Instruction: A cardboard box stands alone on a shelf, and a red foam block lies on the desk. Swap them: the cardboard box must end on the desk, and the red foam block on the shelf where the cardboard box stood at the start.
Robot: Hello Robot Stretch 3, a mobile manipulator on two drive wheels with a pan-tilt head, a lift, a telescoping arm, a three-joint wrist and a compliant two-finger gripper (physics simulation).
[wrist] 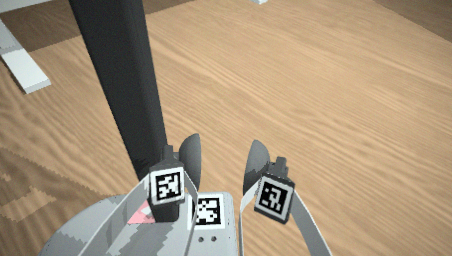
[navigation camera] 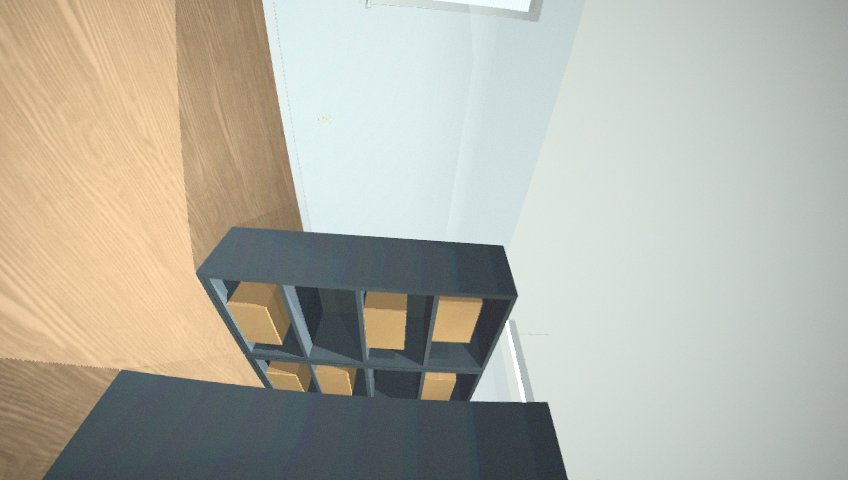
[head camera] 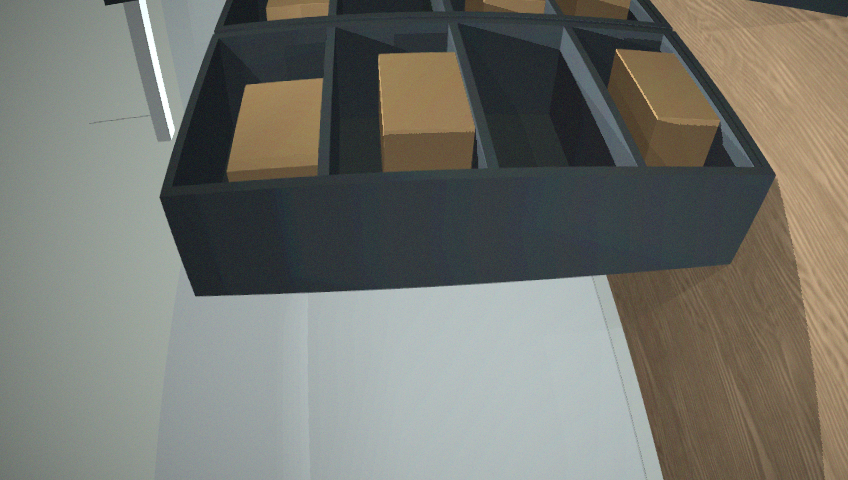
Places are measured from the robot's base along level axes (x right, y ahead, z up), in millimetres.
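Pixels of known places: gripper, fingertip midpoint: (wrist: 224,155).
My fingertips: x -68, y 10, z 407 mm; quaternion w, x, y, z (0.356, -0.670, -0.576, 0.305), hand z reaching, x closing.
Behind a point stands the place of what it marks.
My gripper (wrist: 224,155) @(x -68, y 10, z 407 mm) is open and empty in the wrist view, above the robot's own base and the wooden floor. The head and navigation views show cardboard-coloured boxes in a dark shelf unit (head camera: 464,231) @(x -13, y 1895, z 1044 mm) (navigation camera: 368,261) @(x -14, y 1896, z 1006 mm). One box (head camera: 425,95) @(x 419, y 2039, z 1122 mm) (navigation camera: 385,324) @(x 394, y 2016, z 1130 mm) stands in a middle compartment, another box (head camera: 279,127) @(x 326, y 1953, z 1575 mm) (navigation camera: 458,321) @(x 336, y 1962, z 1600 mm) stands to one side of it, and a third box (head camera: 669,89) @(x 468, y 2084, z 221 mm) (navigation camera: 255,318) @(x 432, y 2051, z 240 mm) is in an end compartment. I cannot tell whether any is the task's cardboard box. The red foam block and the desk cannot be made out.
A second dark unit (navigation camera: 309,440) @(x 667, y 1158, z 925 mm) fills the bottom of the navigation view. Wooden floor (head camera: 714,356) @(x -557, y 2192, z 0 mm) (navigation camera: 89,178) @(x -266, y 1073, z 0 mm) (wrist: 325,90) @(x -649, y 459, z 0 mm) runs beside the shelving. A dark post (wrist: 117,75) rises from the robot's base (wrist: 227,240) @(x -81, y 31, z 160 mm). A white foot (wrist: 27,72) stands at the wrist view's upper left.
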